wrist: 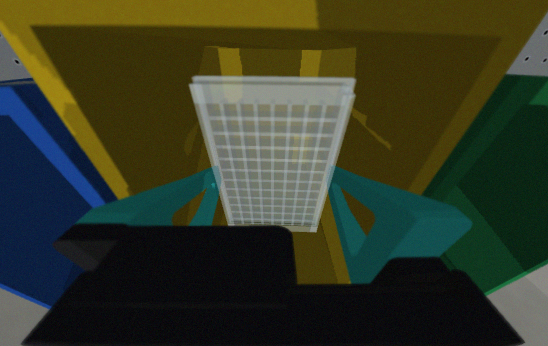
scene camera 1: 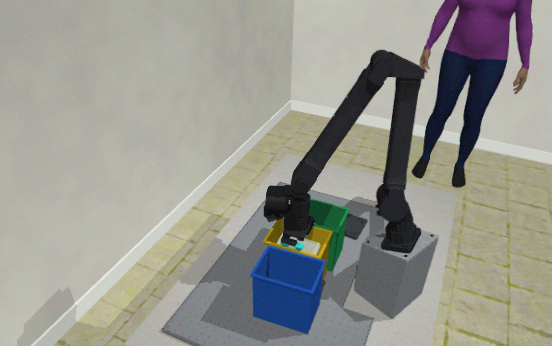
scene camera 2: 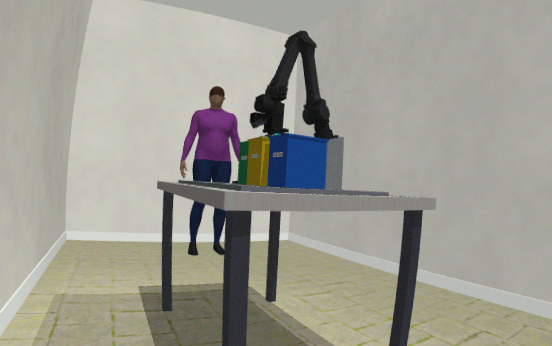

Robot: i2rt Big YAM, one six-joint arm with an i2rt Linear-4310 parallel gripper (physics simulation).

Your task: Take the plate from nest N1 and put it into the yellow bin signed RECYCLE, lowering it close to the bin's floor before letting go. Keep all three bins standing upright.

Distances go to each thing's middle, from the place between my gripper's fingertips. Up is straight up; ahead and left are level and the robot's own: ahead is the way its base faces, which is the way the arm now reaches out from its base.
Right now the green bin (scene camera 1: 328,216) is 130 mm to the right of my hand and 40 mm below it. Round my hand: blue bin (scene camera 1: 287,286) 130 mm to the left, 40 mm below, 40 mm behind; plate (wrist: 273,142) 10 mm above; yellow bin (scene camera 1: 319,235) 40 mm below.
